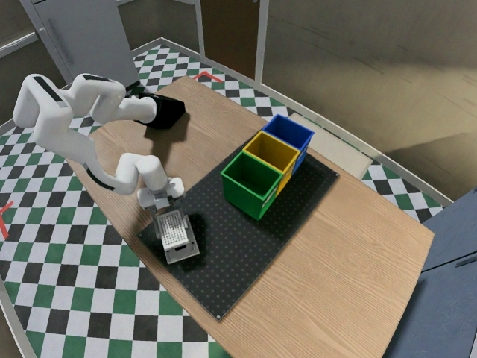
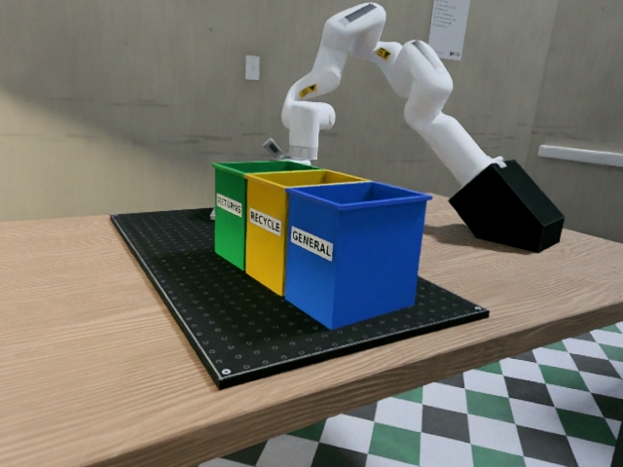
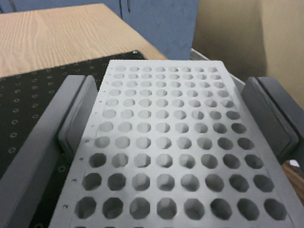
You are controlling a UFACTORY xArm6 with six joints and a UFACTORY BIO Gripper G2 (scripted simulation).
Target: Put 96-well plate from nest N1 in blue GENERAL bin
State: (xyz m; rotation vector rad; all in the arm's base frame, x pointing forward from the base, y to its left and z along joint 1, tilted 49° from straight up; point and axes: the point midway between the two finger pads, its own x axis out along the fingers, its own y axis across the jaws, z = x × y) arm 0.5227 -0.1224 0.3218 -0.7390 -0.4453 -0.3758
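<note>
Right now the grey plate nest n1 is 110 mm below my hand. Also, from my hand: green returns bin 310 mm to the left, 100 mm ahead, 30 mm below; white 96-well plate 10 mm below; yellow recycle bin 440 mm to the left, 90 mm ahead, 30 mm below.
</note>
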